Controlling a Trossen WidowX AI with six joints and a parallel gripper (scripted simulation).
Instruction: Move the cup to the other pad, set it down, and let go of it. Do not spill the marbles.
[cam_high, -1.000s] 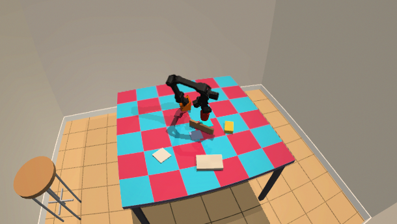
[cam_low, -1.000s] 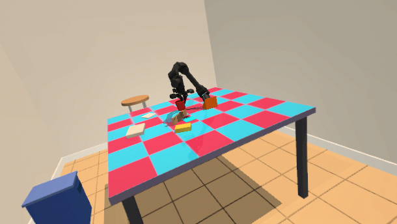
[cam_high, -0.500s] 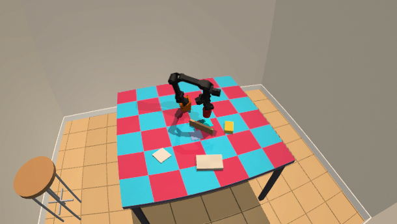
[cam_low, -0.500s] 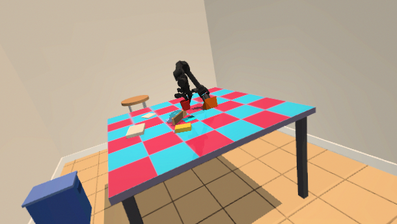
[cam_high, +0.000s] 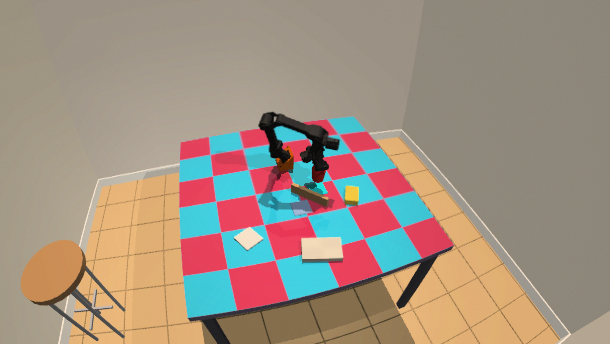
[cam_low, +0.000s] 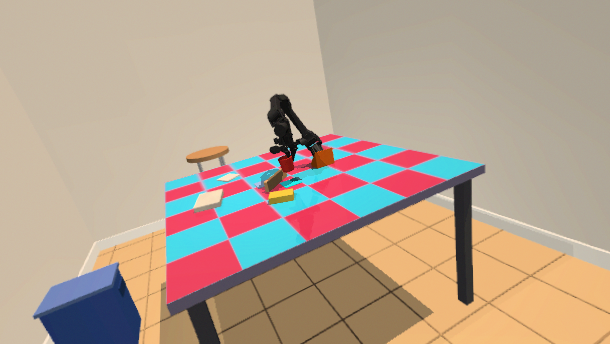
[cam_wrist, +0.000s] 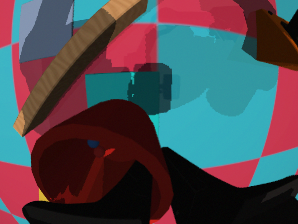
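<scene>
My gripper tip is 110 mm above the teal pad and 30 mm short of it. Also, from my gripper tip: tan wooden block 90 mm below, 90 mm ahead, 60 mm to the right; then red cup 30 mm ahead; then grey-blue pad 150 mm ahead, 110 mm to the right, 110 mm below.
</scene>
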